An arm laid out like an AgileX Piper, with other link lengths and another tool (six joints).
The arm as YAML. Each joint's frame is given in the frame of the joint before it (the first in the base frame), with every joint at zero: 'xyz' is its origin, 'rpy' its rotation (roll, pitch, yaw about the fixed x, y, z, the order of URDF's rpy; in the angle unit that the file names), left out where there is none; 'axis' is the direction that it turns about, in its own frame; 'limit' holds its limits. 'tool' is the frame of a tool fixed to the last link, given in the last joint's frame.
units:
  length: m
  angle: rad
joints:
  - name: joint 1
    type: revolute
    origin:
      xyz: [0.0, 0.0, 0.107]
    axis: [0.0, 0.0, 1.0]
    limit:
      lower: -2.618
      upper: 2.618
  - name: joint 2
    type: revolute
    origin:
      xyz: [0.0, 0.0, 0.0]
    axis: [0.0, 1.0, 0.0]
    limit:
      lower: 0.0
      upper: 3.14
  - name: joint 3
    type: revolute
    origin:
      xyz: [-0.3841, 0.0, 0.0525]
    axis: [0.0, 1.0, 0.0]
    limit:
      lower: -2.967
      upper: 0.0
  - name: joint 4
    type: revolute
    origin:
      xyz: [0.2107, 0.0, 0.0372]
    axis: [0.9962, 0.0, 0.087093]
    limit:
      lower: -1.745
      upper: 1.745
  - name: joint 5
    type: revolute
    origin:
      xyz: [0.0, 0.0, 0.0]
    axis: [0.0, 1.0, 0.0]
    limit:
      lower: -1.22
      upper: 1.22
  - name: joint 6
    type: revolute
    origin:
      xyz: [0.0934, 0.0, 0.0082]
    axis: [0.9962, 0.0, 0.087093]
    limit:
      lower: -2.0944
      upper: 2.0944
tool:
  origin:
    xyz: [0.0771, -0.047, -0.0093]
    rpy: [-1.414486, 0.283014, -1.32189]
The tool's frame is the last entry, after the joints.
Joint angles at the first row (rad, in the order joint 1, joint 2, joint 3, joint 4, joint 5, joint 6):
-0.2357, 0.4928, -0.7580, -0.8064, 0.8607, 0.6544
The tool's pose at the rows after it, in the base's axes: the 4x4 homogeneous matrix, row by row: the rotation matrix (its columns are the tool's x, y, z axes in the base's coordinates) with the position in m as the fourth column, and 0 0 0 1 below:
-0.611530, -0.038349, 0.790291, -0.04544; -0.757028, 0.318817, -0.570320, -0.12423; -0.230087, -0.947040, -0.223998, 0.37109; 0, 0, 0, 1
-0.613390, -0.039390, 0.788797, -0.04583; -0.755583, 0.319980, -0.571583, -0.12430; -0.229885, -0.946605, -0.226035, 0.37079; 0, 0, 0, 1
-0.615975, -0.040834, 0.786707, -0.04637; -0.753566, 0.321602, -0.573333, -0.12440; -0.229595, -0.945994, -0.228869, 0.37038; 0, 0, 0, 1
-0.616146, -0.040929, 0.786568, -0.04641; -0.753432, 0.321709, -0.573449, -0.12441; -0.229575, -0.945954, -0.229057, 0.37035; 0, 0, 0, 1
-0.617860, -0.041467, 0.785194, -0.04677; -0.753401, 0.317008, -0.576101, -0.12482; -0.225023, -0.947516, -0.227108, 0.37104; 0, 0, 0, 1
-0.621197, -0.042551, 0.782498, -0.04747; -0.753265, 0.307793, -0.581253, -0.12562; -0.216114, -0.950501, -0.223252, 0.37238; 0, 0, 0, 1
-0.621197, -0.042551, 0.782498, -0.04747; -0.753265, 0.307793, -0.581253, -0.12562; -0.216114, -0.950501, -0.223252, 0.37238; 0, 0, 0, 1
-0.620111, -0.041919, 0.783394, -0.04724; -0.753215, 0.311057, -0.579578, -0.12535; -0.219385, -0.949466, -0.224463, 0.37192; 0, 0, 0, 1
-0.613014, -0.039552, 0.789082, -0.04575; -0.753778, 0.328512, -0.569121, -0.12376; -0.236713, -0.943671, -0.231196, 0.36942; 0, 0, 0, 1
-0.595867, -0.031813, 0.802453, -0.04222; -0.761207, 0.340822, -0.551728, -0.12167; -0.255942, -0.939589, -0.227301, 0.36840; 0, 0, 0, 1
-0.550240, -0.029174, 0.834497, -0.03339; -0.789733, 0.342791, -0.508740, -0.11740; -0.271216, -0.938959, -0.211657, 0.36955; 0, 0, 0, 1
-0.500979, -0.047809, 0.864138, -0.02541; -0.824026, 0.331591, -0.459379, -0.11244; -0.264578, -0.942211, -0.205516, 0.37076; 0, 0, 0, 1
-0.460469, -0.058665, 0.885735, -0.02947; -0.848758, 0.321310, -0.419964, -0.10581; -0.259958, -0.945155, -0.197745, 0.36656; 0, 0, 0, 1
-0.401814, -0.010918, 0.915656, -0.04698; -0.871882, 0.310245, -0.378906, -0.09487; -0.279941, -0.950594, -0.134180, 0.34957; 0, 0, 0, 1
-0.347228, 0.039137, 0.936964, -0.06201; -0.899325, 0.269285, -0.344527, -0.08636; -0.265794, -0.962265, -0.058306, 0.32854; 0, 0, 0, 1
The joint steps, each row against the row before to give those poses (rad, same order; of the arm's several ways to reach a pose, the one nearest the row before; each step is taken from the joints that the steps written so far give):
0.0000, 0.0000, 0.0000, 0.0000, 0.0001, 0.0000
0.0000, 0.0000, 0.0000, 0.0000, 0.0028, -0.0001
-0.0001, 0.0000, -0.0001, 0.0000, 0.0039, 0.0000
0.0001, 0.0000, 0.0000, 0.0000, 0.0003, 0.0001
0.0000, 0.0000, 0.0000, -0.0055, 0.0000, -0.0001
0.0000, 0.0000, 0.0001, -0.0109, 0.0000, 0.0001
0.0000, 0.0000, 0.0000, 0.0000, 0.0000, 0.0000
0.0000, 0.0000, -0.0001, 0.0037, 0.0000, 0.0003
0.0000, 0.0000, 0.0000, 0.0209, -0.0009, 0.0000
-0.0001, 0.0000, 0.0001, 0.0220, -0.0156, 0.0000
0.0001, 0.0000, -0.0001, 0.0435, -0.0456, -0.0261
-0.0001, -0.0025, 0.0001, 0.0573, -0.0398, -0.0630
0.0000, -0.0370, 0.0058, 0.0649, -0.0081, -0.0750
0.0001, -0.1096, 0.0489, 0.0581, -0.0274, -0.0458
0.0000, -0.1185, 0.0750, 0.0264, -0.0509, -0.0417

